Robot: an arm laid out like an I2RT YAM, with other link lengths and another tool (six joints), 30 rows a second.
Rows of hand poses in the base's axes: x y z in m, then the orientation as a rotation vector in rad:
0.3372 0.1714 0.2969 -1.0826 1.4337 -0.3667
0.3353 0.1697 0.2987 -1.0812 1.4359 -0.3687
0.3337 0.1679 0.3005 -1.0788 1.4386 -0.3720
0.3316 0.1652 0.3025 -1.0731 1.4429 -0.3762
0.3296 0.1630 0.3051 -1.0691 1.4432 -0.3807
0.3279 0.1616 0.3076 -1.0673 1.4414 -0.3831
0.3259 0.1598 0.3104 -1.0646 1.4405 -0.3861
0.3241 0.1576 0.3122 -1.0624 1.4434 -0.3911
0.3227 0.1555 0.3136 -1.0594 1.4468 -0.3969
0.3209 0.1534 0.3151 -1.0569 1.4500 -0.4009
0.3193 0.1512 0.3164 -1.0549 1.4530 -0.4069
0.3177 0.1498 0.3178 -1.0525 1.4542 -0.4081
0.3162 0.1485 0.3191 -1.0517 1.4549 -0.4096
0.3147 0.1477 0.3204 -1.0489 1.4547 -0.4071
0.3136 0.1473 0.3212 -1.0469 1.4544 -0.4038
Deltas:
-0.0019 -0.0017 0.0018 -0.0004 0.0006 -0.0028
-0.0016 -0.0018 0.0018 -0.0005 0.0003 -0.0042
-0.0021 -0.0027 0.0020 0.0011 0.0001 -0.0071
-0.0020 -0.0022 0.0026 0.0000 -0.0026 -0.0045
-0.0017 -0.0014 0.0025 -0.0001 -0.0029 -0.0013
-0.0020 -0.0018 0.0028 0.0001 -0.0027 -0.0025
-0.0018 -0.0022 0.0018 -0.0017 0.0000 -0.0052
-0.0014 -0.0021 0.0014 -0.0017 -0.0001 -0.0062
-0.0018 -0.0021 0.0015 -0.0009 0.0005 -0.0049
-0.0016 -0.0022 0.0013 -0.0024 -0.0001 -0.0057
-0.0016 -0.0014 0.0014 0.0008 -0.0003 -0.0024
-0.0015 -0.0013 0.0013 -0.0004 -0.0002 -0.0015
-0.0015 -0.0008 0.0013 0.0034 -0.0004 0.0001
-0.0011 -0.0004 0.0008 0.0034 0.0000 0.0010

